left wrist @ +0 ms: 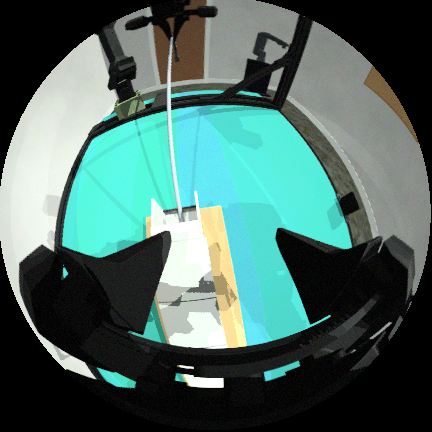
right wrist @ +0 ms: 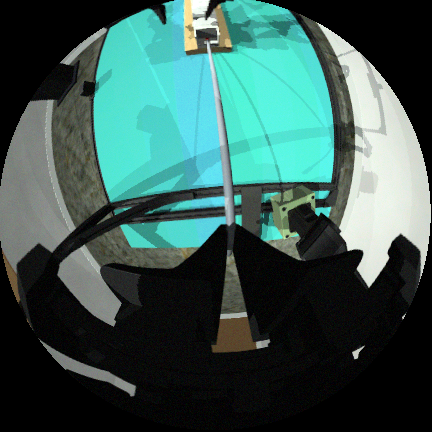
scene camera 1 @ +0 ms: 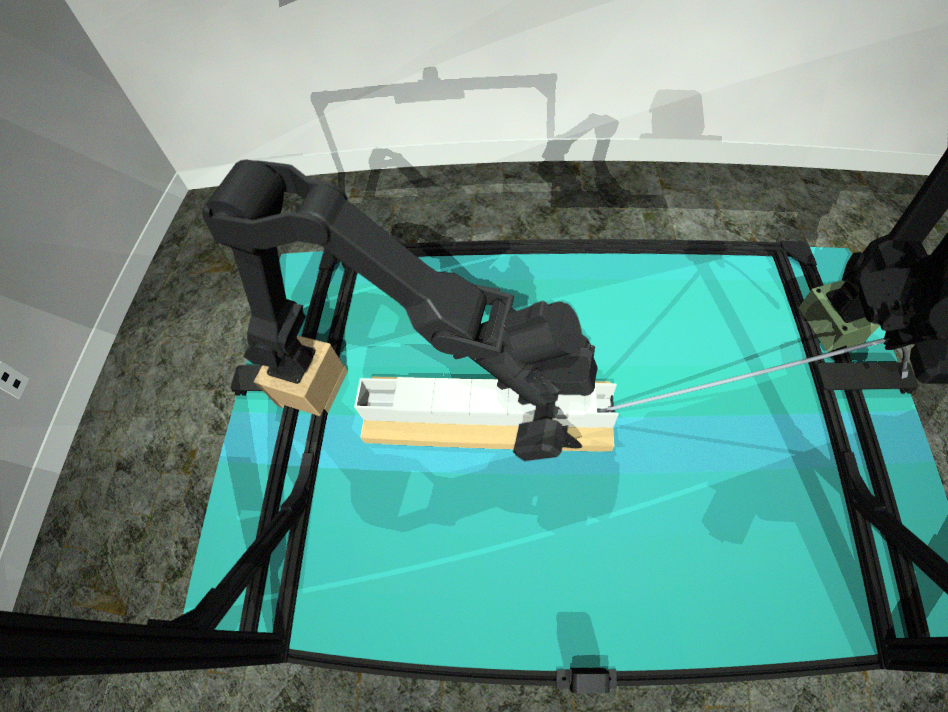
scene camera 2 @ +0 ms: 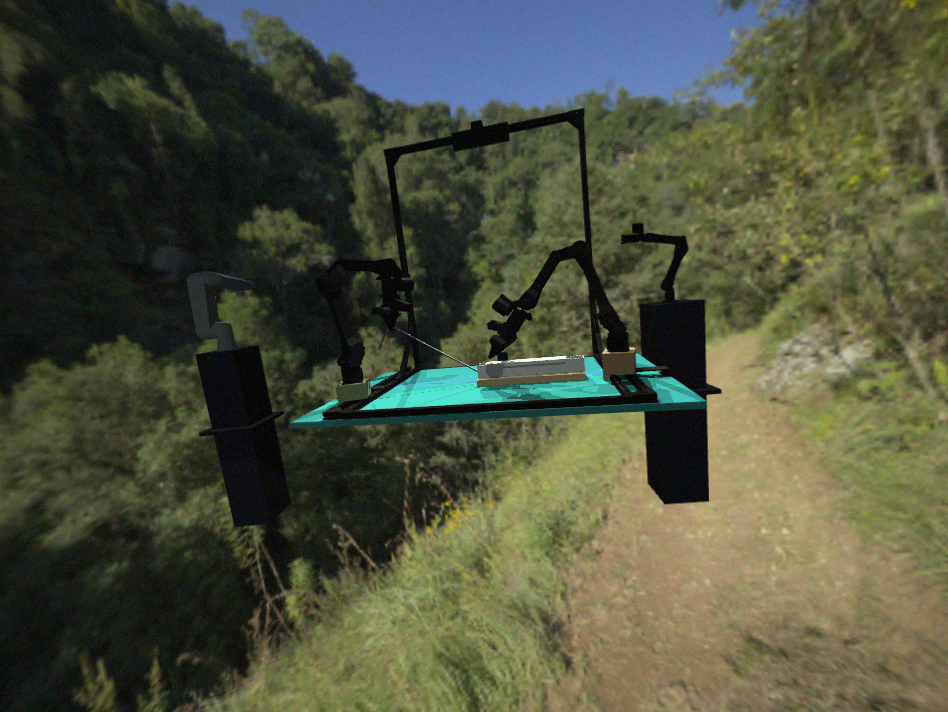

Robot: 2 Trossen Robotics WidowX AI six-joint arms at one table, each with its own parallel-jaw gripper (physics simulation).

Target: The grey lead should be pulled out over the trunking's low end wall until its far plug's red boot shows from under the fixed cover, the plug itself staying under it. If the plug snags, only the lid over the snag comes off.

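Seen in the pictures: left gripper, fingertip midpoint: [left wrist: 224, 235] [scene camera 1: 583, 418] [scene camera 2: 492, 355]; right gripper, fingertip midpoint: [left wrist: 172, 41] [right wrist: 228, 229] [scene camera 1: 887, 346] [scene camera 2: 391, 331]; left arm's base at its link origin: [scene camera 1: 291, 362] [scene camera 2: 618, 350]; right arm's base at its link origin: [left wrist: 126, 97] [right wrist: 299, 217] [scene camera 1: 848, 304] [scene camera 2: 352, 381].
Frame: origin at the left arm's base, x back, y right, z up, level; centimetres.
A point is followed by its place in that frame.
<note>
The white trunking [scene camera 1: 429, 416] {x -23.7, y 0.9, z -4.3 cm} [scene camera 2: 544, 366] {x -25.3, y -4.6, z -4.2 cm} lies on a wooden base [scene camera 1: 459, 435] {x -28.5, y 1.7, z -7.0 cm}; its visible lids are seated, some hidden by the left arm. The fixed cover [left wrist: 182, 233] {x -46.4, y -6.4, z -1.8 cm} is nearest the low end. The grey lead [scene camera 1: 712, 383] {x -62.8, y -11.1, z 3.3 cm} [scene camera 2: 436, 350] {x -65.8, y -12.1, z 4.8 cm} [left wrist: 170, 100] [right wrist: 226, 160] {x -78.3, y -15.0, z 13.5 cm} rises taut from that end to my right gripper [left wrist: 172, 41] {x -83.0, y -16.0, z 14.0 cm} [right wrist: 228, 229] {x -83.0, y -16.0, z 14.0 cm}, which is shut on it high beyond the table's edge. A tiny red spot, the boot [right wrist: 207, 39] {x -48.1, y -7.7, z -5.9 cm}, shows at the cover's mouth; the plug is hidden. My left gripper [scene camera 2: 498, 356] {x -46.1, y -2.8, z 0.2 cm} [left wrist: 224, 235] {x -46.1, y -2.8, z 0.2 cm} is open and empty above the lids.
The left arm's wooden mount [scene camera 1: 325, 375] {x -5.0, y -0.6, z -3.1 cm} stands at the left of scene camera 1, the right arm's green mount [scene camera 1: 835, 314] {x -85.2, y -33.0, z -1.7 cm} [right wrist: 285, 220] {x -89.4, y -32.3, z -1.7 cm} at the right. Black frame rails [scene camera 1: 613, 246] {x -44.9, y -42.8, z -7.5 cm} edge the table. An open compartment [scene camera 1: 375, 393] {x -12.9, y -1.3, z -6.7 cm} shows at the trunking's left end.
</note>
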